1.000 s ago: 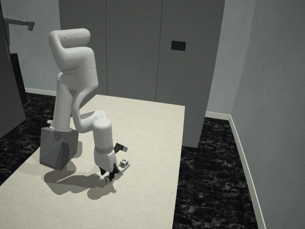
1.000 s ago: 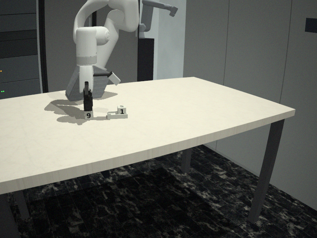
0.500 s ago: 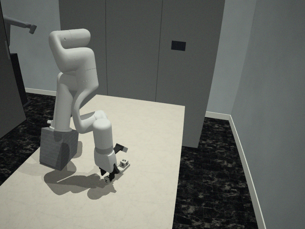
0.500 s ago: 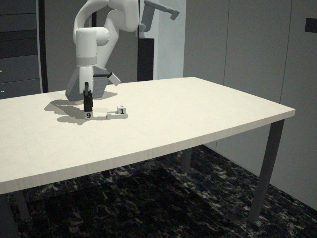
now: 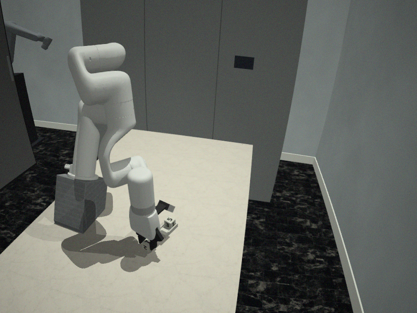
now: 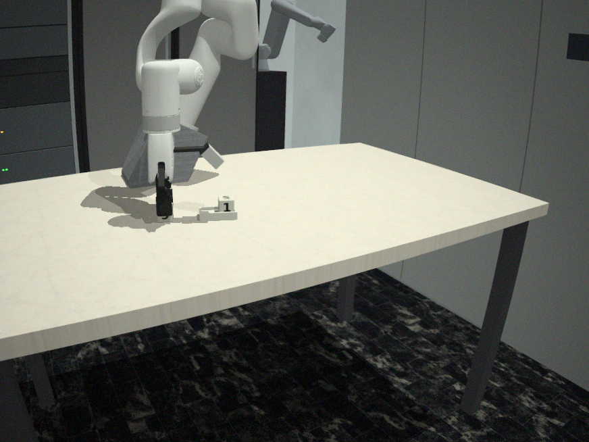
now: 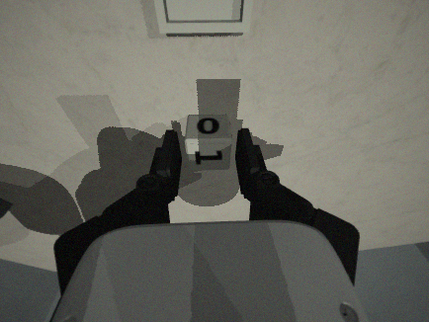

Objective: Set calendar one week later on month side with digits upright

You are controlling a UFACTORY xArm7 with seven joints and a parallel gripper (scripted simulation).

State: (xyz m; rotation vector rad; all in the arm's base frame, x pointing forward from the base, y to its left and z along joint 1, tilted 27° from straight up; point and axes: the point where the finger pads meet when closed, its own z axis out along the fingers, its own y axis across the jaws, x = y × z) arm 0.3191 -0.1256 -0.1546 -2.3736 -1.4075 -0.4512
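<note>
Right now the digit cube is 20 mm below my hand. Also, from my hand: tray 100 mm to the left, 50 mm ahead, 30 mm below.
</note>
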